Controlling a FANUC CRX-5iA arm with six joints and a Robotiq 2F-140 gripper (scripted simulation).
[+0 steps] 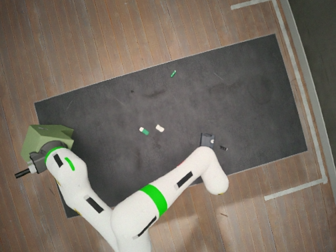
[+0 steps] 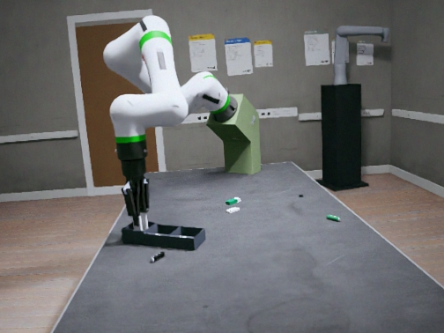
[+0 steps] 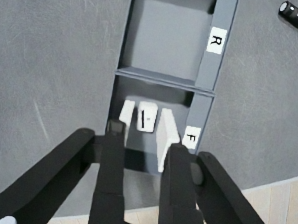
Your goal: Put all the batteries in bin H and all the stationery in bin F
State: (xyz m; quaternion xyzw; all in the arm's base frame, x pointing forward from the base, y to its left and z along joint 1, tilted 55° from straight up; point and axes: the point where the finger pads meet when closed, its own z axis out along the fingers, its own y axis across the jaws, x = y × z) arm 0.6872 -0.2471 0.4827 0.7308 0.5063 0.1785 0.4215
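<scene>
Right now the green-and-white block is 24 cm behind my hand, 39 cm to the left of it and 4 cm below it. The rest, counted from my hand: black battery (18 cm ahead, 3 cm to the left, 4 cm below); then tray (6 cm ahead, 6 cm to the left, 3 cm below); then white eraser-like piece (14 cm behind, 35 cm to the left, 4 cm below).
</scene>
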